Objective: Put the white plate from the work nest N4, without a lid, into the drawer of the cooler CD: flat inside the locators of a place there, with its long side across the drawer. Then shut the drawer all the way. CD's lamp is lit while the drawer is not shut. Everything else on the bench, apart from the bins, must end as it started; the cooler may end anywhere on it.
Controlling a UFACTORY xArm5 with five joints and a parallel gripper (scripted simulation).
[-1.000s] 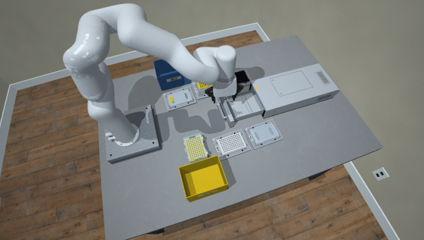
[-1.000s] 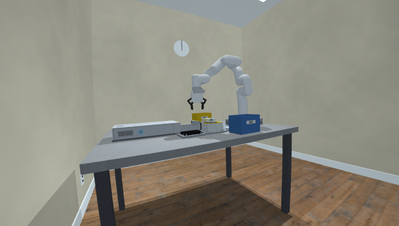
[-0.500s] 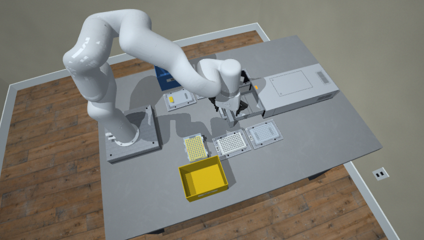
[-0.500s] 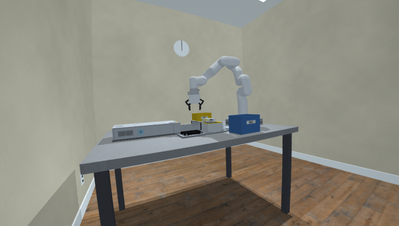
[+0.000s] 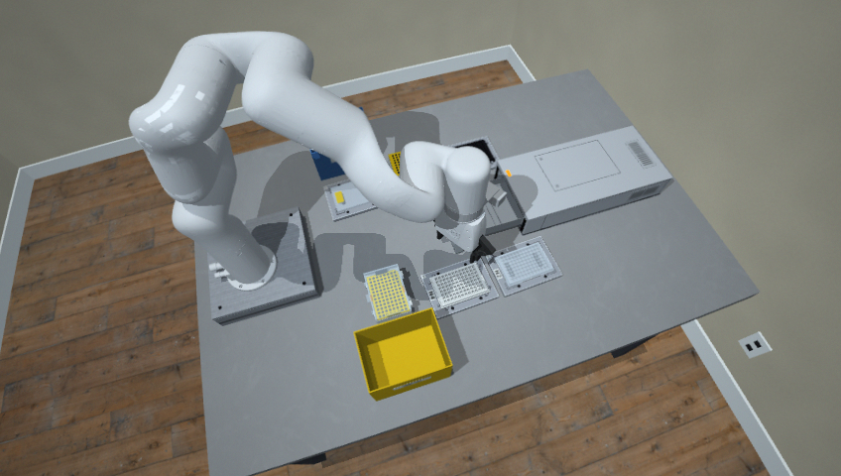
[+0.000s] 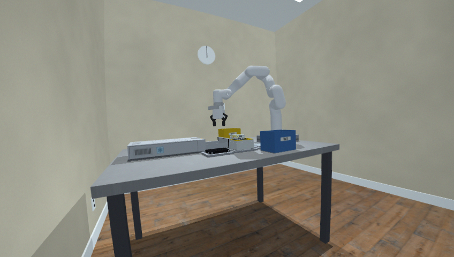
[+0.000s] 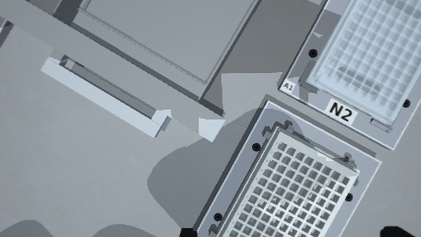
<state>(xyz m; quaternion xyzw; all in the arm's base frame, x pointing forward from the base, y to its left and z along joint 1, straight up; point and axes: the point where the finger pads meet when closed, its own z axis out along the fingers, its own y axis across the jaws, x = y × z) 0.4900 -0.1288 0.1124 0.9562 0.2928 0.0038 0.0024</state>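
My gripper is now 140 mm above the white well plate and 40 mm to the left of it. The rest, counted from my hand: drawer 160 mm to the left, 130 mm below, 130 mm ahead; slotted nest 160 mm below, 40 mm to the right; clear plate 180 mm ahead, 150 mm below, 30 mm to the right.
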